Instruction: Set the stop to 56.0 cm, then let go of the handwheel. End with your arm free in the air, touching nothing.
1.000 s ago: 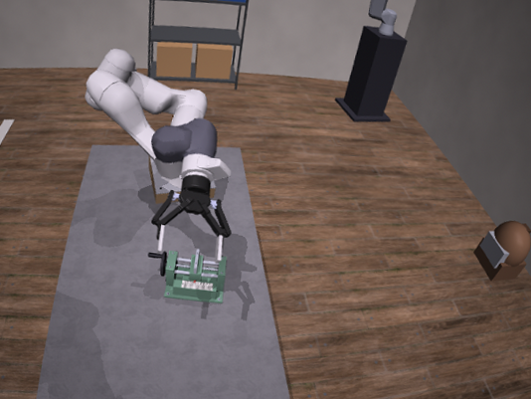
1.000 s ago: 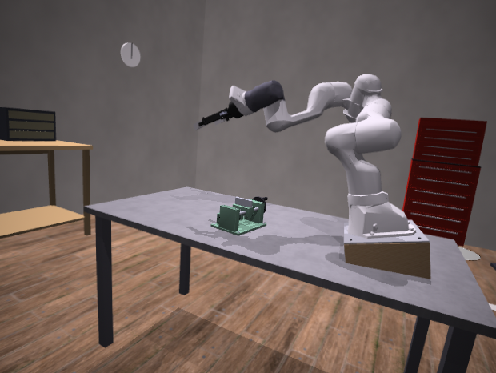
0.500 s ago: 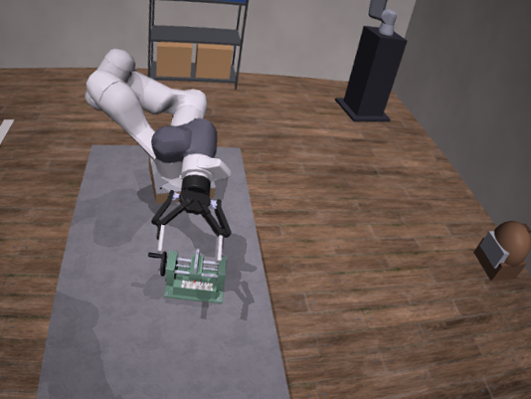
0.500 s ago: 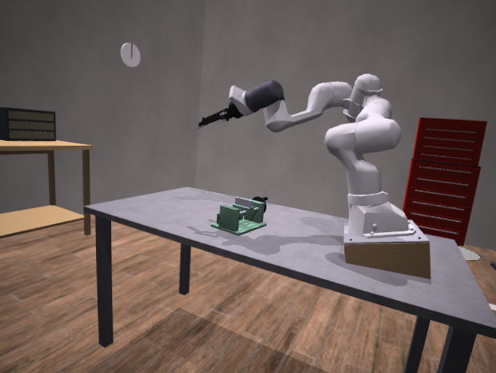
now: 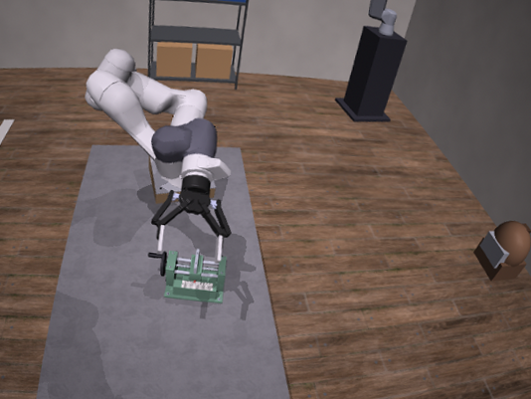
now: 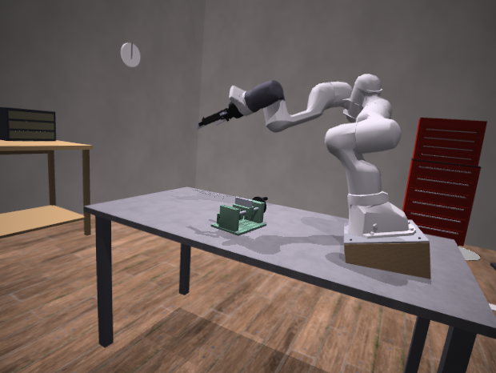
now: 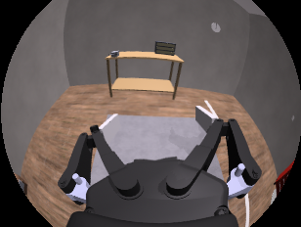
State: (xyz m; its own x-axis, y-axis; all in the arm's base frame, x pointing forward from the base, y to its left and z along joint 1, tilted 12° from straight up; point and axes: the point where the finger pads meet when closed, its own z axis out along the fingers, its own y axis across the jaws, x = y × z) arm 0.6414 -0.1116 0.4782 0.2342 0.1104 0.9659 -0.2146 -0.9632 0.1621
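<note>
Right now my hand is 320 mm above the black handwheel, 280 mm past it and 50 mm to the left of it. Also, from my hand: stop carriage: 330 mm below, 220 mm behind, 70 mm to the left.
</note>
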